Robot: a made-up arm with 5 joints.
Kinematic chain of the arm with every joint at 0, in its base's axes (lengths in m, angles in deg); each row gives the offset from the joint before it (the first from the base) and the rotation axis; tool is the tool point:
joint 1: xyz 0 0 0.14 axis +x
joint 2: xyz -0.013 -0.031 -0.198 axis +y
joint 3: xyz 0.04 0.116 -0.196 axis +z
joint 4: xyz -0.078 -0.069 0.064 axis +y
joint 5: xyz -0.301 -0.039 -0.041 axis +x
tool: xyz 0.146 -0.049 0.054
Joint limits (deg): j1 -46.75..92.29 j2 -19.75..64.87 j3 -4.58..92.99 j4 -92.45..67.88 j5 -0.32..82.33
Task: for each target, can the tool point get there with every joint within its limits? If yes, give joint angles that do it. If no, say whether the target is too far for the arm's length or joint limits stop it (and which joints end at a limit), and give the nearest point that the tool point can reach.
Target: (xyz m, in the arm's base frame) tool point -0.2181 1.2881 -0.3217
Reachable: no: too far | nearest point -0.0775 0.5329 -0.0510 | short by 0.815 m
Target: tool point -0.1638 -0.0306 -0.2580
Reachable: yes | joints 17.08 5.34 14.50 -8.91 39.96
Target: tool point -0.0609 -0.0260 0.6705
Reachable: no: joint limits stop it (at a limit: joint 1, joint 2, joint 5) | nearest point -0.1216 -0.1137 0.1738 | short by 0.508 m
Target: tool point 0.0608 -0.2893 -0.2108
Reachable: yes | joints -14.41 17.83 71.02 -1.68 50.43
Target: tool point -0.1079 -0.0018 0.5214
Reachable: no: joint limits stop it (at a limit: joint 1, joint 2, joint 5) | nearest point -0.1338 -0.0904 0.1701 | short by 0.363 m
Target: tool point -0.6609 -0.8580 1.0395
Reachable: no: too far | nearest point -0.2105 -0.2942 0.1284 | short by 1.162 m
